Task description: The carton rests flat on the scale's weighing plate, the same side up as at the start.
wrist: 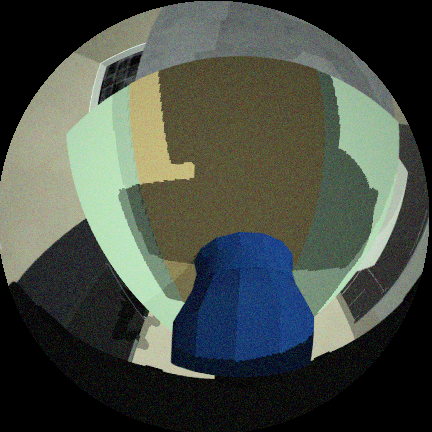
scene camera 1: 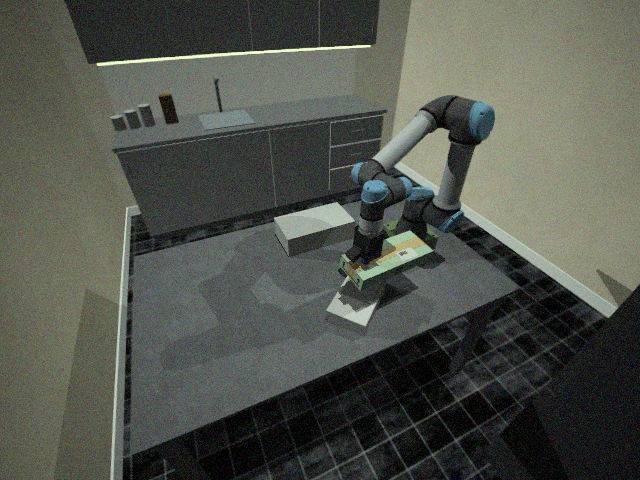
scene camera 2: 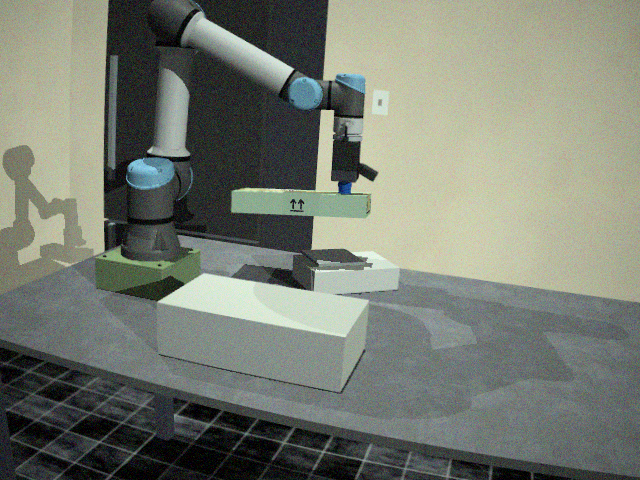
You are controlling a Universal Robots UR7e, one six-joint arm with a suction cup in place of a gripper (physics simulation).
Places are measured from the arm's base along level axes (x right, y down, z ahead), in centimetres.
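Pixels of known places: hand at its tool point: (wrist: 237, 252) (scene camera 1: 365, 263); arm's base at its link origin: (scene camera 2: 150, 252).
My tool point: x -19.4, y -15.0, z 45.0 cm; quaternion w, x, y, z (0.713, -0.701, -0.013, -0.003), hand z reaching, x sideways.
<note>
Ahead of a thing's pixels: the offset from my tool point to its top centre. Level surfaces: height alone.
A long pale green carton @(dx -0.1, dy -2.1, dz -10.8 cm) (scene camera 1: 395, 264) (scene camera 2: 268, 202) (wrist: 230, 125) with a tan stripe along its top hangs in the air, about level, with two up arrows on its side pointing up. My gripper, a blue suction cup (scene camera 1: 364, 260) (scene camera 2: 344, 188) (wrist: 244, 245), is on the carton's top face near one end and holds it. The scale @(dx +0.0, dy +15.2, dz +1.8 cm) (scene camera 1: 353, 311) (scene camera 2: 356, 280) is a low white body on the table. Its dark weighing plate @(dx +2.2, dy +15.2, dz -1.5 cm) (scene camera 2: 333, 256) shows in scene camera 2, below the carton with a clear gap. In scene camera 1 the carton hides much of the scale.
A large white block @(dx +49.0, dy +12.3, dz -7.0 cm) (scene camera 1: 315, 227) (scene camera 2: 258, 330) stands on the grey table @(dy +22.9 cm) (scene camera 1: 206, 330) (scene camera 2: 465, 408), apart from the scale. The arm's green base block (scene camera 2: 126, 273) is at the table's other side. A kitchen counter (scene camera 1: 294, 116) runs behind the table.
</note>
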